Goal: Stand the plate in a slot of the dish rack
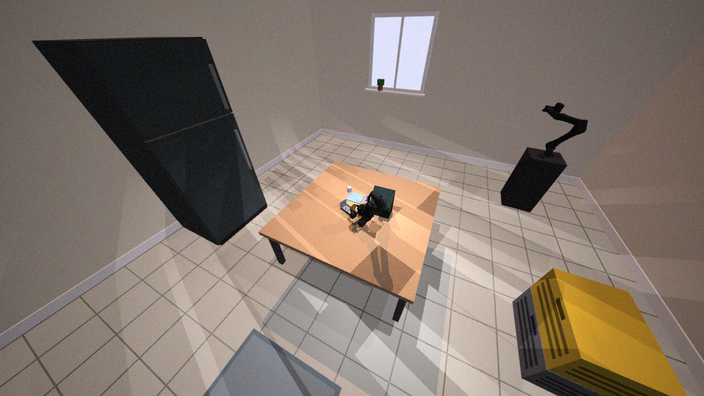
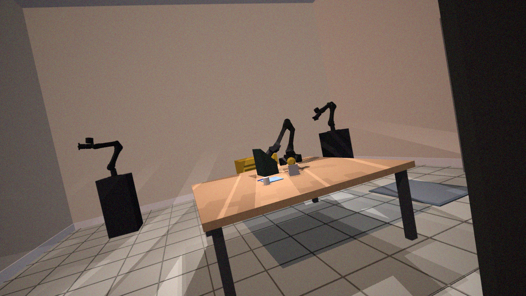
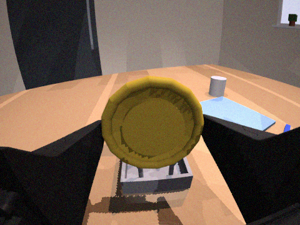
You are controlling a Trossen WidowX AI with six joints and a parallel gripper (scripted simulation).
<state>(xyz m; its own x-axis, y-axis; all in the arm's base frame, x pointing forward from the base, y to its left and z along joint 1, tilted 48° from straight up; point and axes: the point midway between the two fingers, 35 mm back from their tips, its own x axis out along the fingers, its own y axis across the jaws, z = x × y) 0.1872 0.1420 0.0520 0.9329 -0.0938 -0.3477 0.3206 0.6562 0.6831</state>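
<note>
Now: the grey dish rack 6 cm below my gripper tip, 6 cm ahead of it and 2 cm to the right of it. The rest, counted from my gripper tip: blue mat: 21 cm to the right, 8 cm below, 8 cm ahead; then yellow plate: 1 cm behind.
</note>
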